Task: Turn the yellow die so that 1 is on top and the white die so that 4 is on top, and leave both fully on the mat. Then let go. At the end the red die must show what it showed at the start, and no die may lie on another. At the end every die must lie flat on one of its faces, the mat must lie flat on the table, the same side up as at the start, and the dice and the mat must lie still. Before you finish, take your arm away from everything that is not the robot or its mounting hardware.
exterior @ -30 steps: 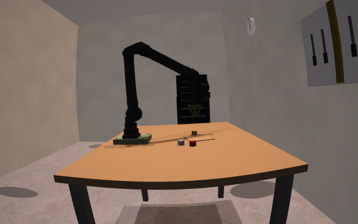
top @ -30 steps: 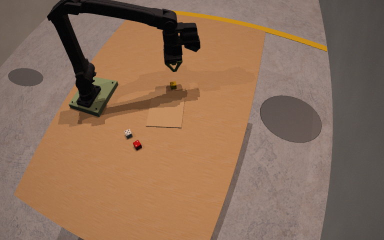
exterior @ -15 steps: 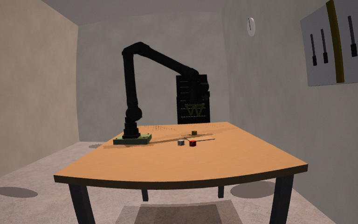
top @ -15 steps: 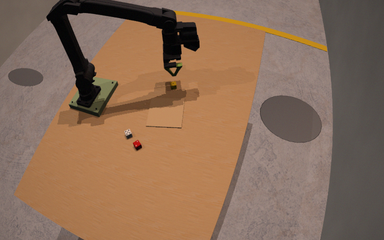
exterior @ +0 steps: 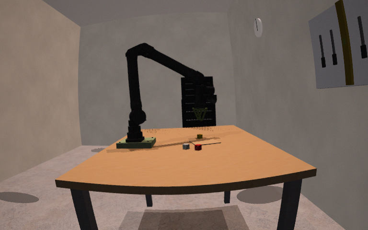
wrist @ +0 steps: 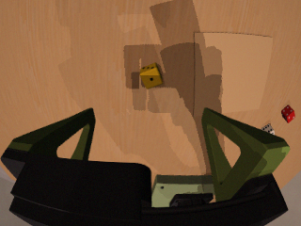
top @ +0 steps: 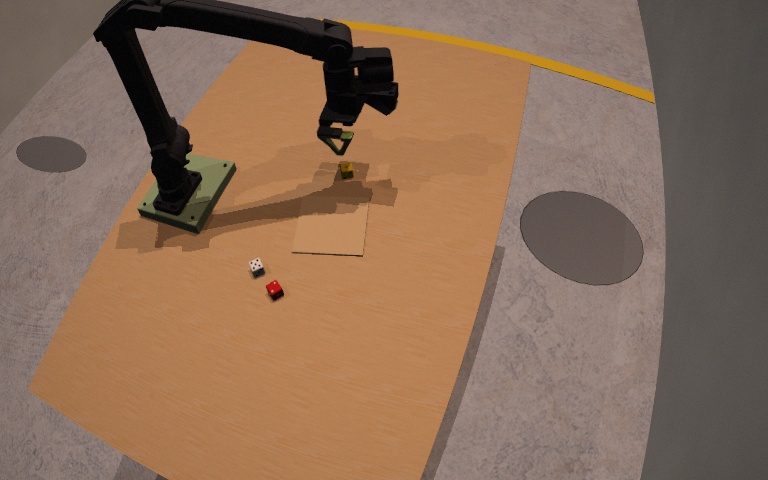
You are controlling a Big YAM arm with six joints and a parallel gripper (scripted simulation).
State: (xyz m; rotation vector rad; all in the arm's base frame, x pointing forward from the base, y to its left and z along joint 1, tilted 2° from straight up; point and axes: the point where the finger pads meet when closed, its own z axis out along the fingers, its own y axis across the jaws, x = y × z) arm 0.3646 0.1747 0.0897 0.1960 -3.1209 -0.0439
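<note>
Now: hand 11 cm above the yellow die. Round my hand: tan mat (14 cm to the right, 12 cm below, 1 cm ahead); then red die (32 cm to the right, 11 cm below, 3 cm behind); then white die (29 cm to the right, 11 cm below, 9 cm behind).
</note>
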